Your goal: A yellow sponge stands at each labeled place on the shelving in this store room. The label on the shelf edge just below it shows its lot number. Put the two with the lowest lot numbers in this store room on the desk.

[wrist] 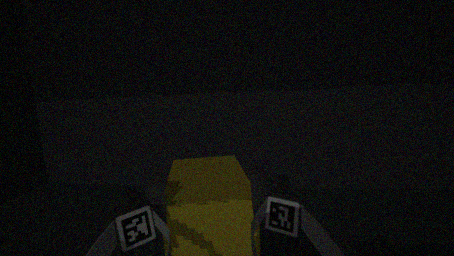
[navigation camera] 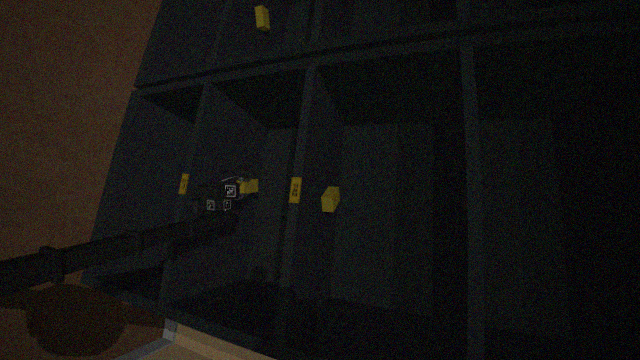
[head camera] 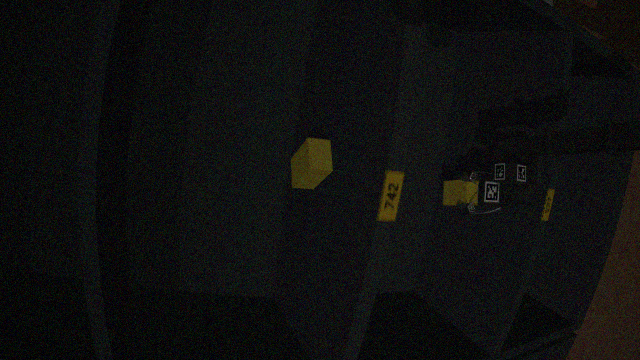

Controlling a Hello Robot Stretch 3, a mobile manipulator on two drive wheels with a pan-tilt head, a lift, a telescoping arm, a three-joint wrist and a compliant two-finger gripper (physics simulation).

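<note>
My gripper is shut on a yellow sponge, with a finger on each side. The sponge appears a little above its shelf board, inside the bay. The label on the edge below is too small and dark to read surely. Another yellow sponge stands one shelf up, above the label 742. A third sponge stands in the neighbouring bay; its label does not show. I cannot surely identify the desk.
Head and navigation views are turned sideways. Dark shelf boards and an upright divider frame the bays. My arm reaches in from the side. A pale surface with a grey edge shows at the bottom of the navigation view.
</note>
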